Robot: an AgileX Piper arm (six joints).
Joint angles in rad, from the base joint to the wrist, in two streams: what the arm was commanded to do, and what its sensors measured. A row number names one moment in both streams.
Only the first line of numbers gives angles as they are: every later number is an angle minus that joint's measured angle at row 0.
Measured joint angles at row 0: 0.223 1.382 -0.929 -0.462 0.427 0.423
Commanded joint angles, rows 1 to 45: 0.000 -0.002 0.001 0.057 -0.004 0.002; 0.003 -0.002 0.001 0.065 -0.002 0.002; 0.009 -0.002 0.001 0.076 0.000 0.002; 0.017 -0.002 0.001 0.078 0.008 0.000; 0.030 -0.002 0.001 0.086 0.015 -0.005; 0.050 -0.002 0.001 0.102 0.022 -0.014; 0.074 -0.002 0.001 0.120 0.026 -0.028; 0.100 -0.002 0.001 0.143 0.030 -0.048; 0.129 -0.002 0.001 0.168 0.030 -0.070; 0.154 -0.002 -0.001 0.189 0.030 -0.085; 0.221 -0.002 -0.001 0.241 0.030 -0.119; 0.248 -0.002 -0.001 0.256 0.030 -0.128; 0.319 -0.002 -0.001 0.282 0.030 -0.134; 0.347 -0.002 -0.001 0.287 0.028 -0.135; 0.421 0.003 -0.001 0.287 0.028 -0.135; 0.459 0.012 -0.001 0.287 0.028 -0.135; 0.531 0.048 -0.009 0.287 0.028 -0.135; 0.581 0.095 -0.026 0.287 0.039 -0.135; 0.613 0.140 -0.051 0.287 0.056 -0.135; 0.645 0.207 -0.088 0.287 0.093 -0.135; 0.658 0.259 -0.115 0.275 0.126 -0.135; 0.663 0.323 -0.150 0.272 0.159 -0.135; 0.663 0.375 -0.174 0.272 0.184 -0.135; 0.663 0.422 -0.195 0.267 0.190 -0.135; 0.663 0.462 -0.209 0.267 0.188 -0.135; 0.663 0.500 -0.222 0.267 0.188 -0.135; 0.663 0.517 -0.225 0.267 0.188 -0.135; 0.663 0.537 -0.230 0.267 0.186 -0.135; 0.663 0.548 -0.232 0.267 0.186 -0.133; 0.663 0.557 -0.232 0.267 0.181 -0.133; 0.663 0.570 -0.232 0.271 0.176 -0.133; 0.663 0.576 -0.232 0.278 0.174 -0.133; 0.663 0.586 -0.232 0.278 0.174 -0.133; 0.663 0.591 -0.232 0.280 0.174 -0.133; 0.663 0.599 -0.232 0.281 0.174 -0.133; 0.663 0.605 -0.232 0.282 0.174 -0.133; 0.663 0.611 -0.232 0.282 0.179 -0.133; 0.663 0.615 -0.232 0.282 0.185 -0.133; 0.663 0.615 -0.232 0.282 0.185 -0.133; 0.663 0.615 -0.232 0.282 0.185 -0.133; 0.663 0.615 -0.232 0.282 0.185 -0.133; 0.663 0.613 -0.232 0.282 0.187 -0.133; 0.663 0.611 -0.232 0.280 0.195 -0.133; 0.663 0.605 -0.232 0.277 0.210 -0.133; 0.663 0.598 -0.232 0.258 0.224 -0.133
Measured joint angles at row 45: 0.662 0.609 -0.232 0.288 0.178 -0.130
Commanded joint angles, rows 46 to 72: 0.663 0.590 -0.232 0.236 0.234 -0.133; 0.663 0.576 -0.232 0.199 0.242 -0.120; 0.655 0.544 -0.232 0.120 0.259 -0.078; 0.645 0.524 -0.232 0.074 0.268 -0.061; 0.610 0.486 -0.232 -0.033 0.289 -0.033; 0.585 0.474 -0.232 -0.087 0.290 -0.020; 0.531 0.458 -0.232 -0.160 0.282 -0.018; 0.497 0.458 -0.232 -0.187 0.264 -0.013; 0.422 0.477 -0.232 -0.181 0.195 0.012; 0.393 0.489 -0.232 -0.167 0.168 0.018; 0.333 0.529 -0.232 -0.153 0.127 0.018; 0.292 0.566 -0.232 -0.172 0.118 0.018; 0.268 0.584 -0.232 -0.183 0.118 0.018; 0.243 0.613 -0.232 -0.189 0.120 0.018; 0.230 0.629 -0.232 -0.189 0.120 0.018; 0.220 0.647 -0.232 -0.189 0.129 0.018; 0.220 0.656 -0.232 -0.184 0.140 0.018; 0.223 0.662 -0.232 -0.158 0.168 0.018; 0.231 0.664 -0.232 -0.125 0.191 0.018; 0.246 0.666 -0.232 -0.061 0.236 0.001; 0.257 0.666 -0.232 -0.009 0.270 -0.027; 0.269 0.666 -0.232 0.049 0.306 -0.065; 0.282 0.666 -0.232 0.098 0.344 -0.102; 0.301 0.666 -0.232 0.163 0.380 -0.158; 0.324 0.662 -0.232 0.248 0.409 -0.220; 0.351 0.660 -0.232 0.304 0.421 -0.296; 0.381 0.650 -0.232 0.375 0.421 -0.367
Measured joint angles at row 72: 0.292 0.649 -0.244 0.072 0.339 -0.130
